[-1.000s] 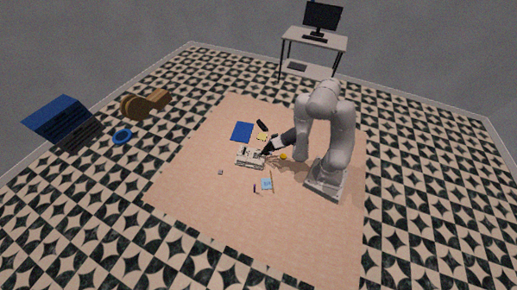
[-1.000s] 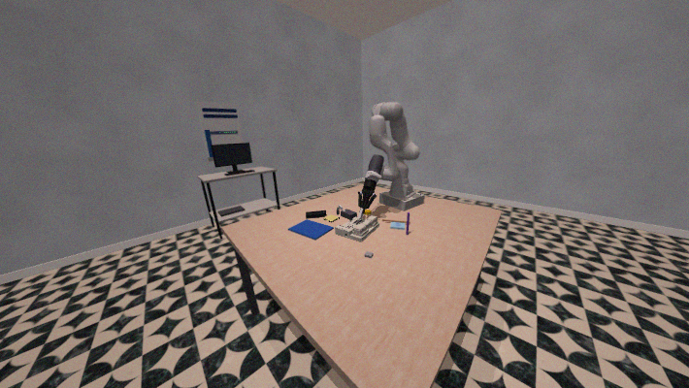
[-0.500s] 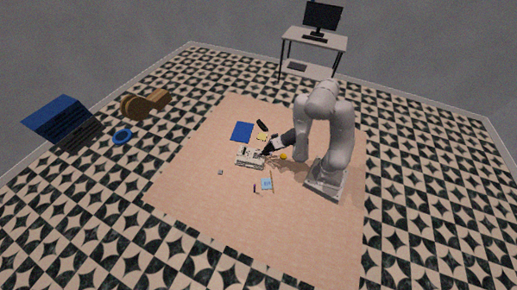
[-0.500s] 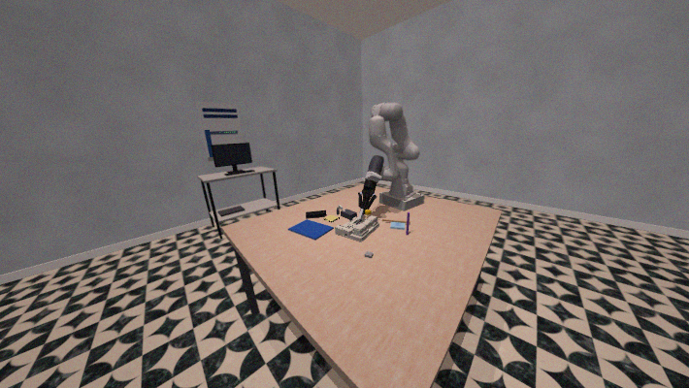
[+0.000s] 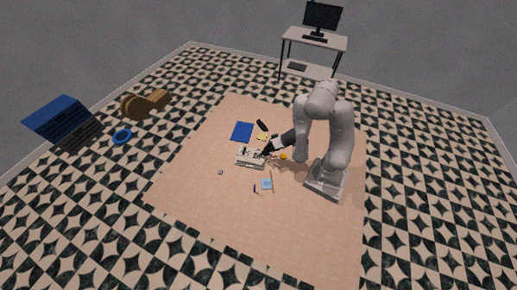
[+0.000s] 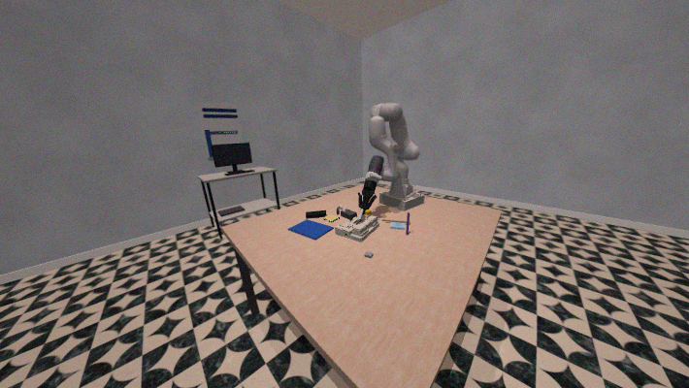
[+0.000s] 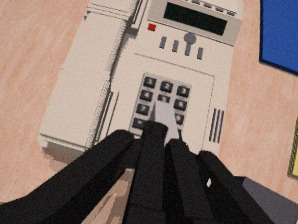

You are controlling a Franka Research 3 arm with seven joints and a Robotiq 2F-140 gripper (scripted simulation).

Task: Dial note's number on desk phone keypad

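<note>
My hand is 5 cm short of the handset, 9 cm to the right of it and 2 cm above it. Also, from my hand: pencil (16 cm behind, 14 cm to the left, 5 cm below); then purple pen (9 cm behind, 26 cm to the left); then yellow disc (15 cm behind, 10 cm to the right, 6 cm below).
</note>
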